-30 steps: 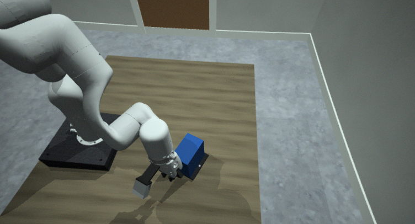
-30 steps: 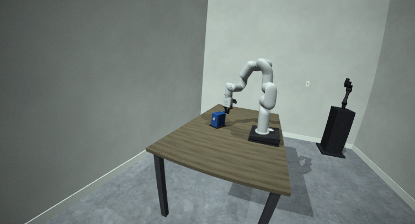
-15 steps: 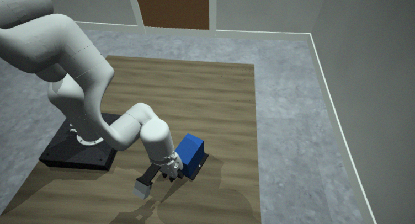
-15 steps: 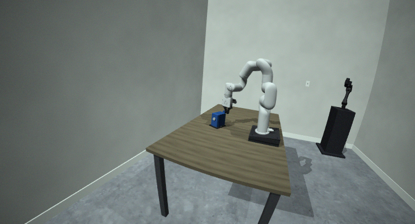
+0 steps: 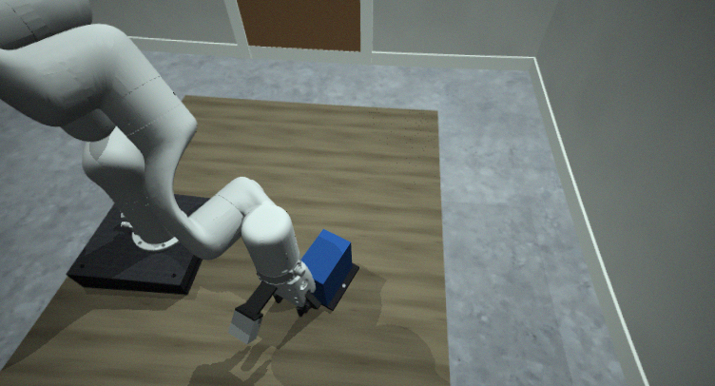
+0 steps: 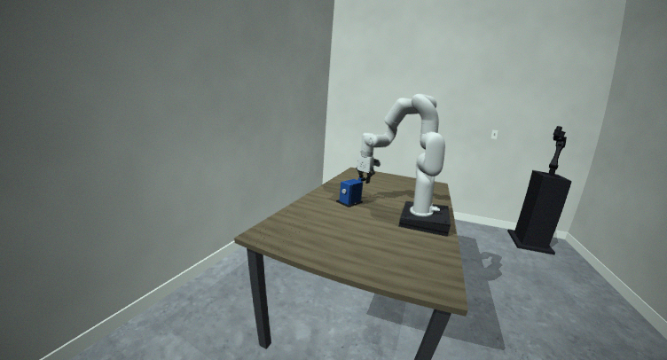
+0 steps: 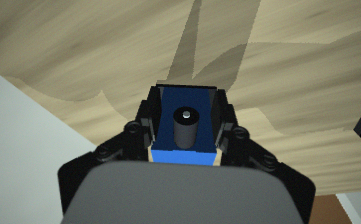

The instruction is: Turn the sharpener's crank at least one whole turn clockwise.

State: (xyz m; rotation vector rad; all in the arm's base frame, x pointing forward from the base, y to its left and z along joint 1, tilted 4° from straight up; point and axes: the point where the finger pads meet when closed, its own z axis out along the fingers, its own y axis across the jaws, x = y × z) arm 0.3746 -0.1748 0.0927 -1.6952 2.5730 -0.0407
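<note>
Now: the crank knob 20 mm to the left of my hand and 10 mm ahead of it.
</note>
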